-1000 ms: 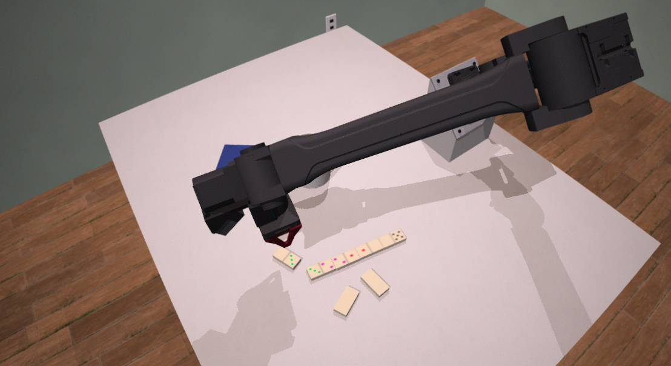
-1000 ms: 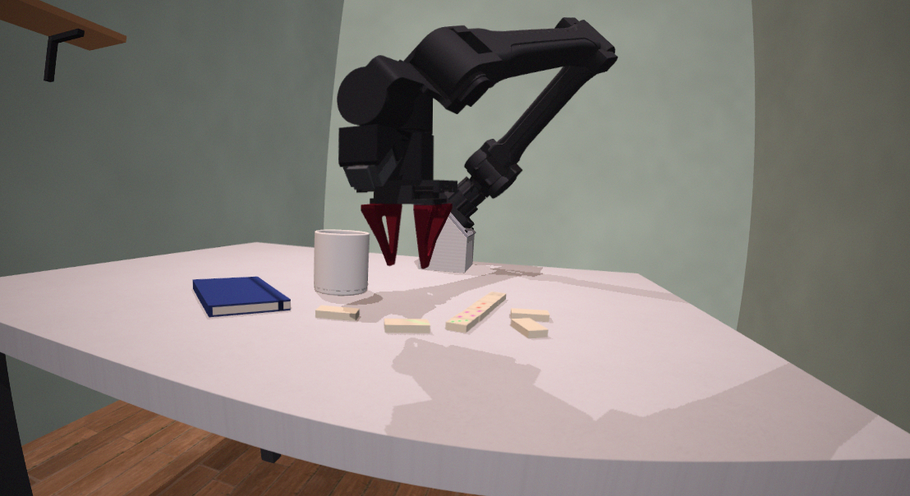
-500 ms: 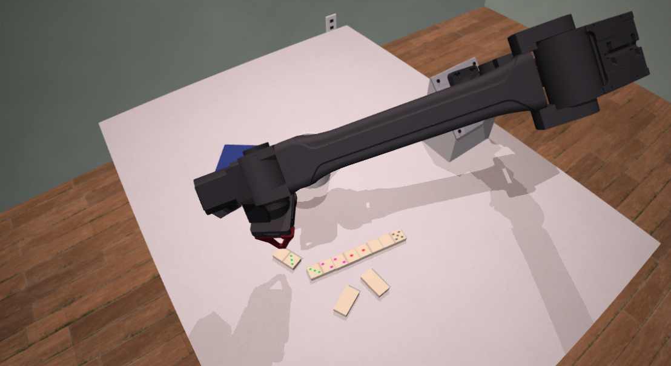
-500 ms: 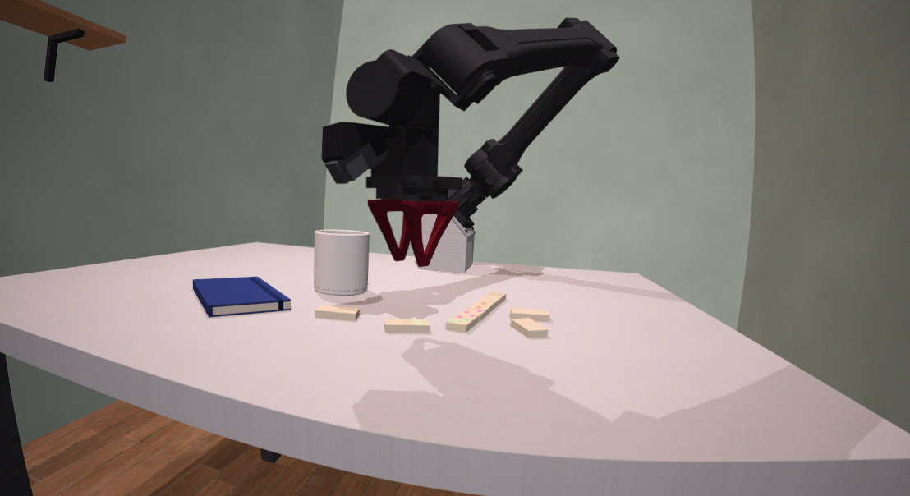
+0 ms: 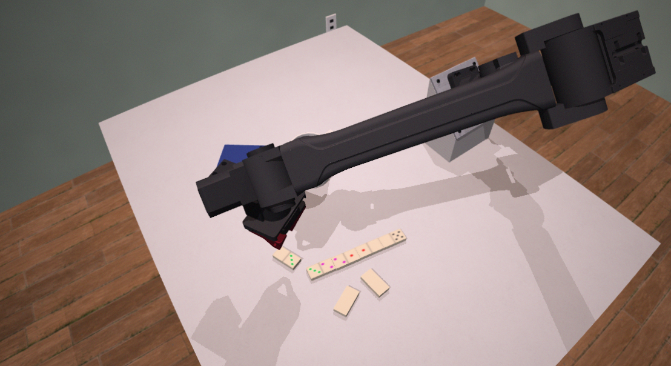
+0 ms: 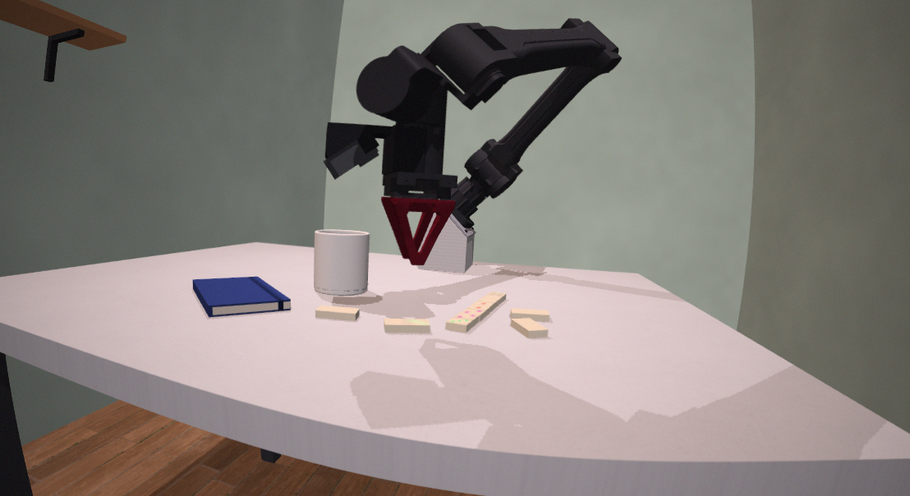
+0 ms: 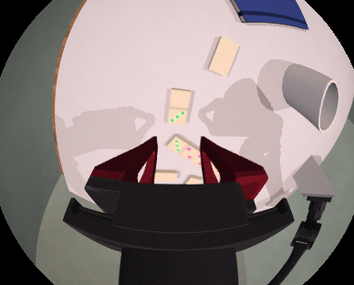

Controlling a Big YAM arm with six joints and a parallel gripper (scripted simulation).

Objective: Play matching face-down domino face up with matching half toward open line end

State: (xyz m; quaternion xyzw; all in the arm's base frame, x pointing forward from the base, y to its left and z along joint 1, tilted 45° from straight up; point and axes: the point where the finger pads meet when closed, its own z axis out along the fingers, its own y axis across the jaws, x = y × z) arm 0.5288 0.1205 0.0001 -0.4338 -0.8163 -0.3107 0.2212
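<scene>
The domino is 90 mm below my hand. Also, from my hand: white mug (160 mm behind, 180 mm to the right, 50 mm below); then blue notebook (270 mm to the right, 80 mm below).
</scene>
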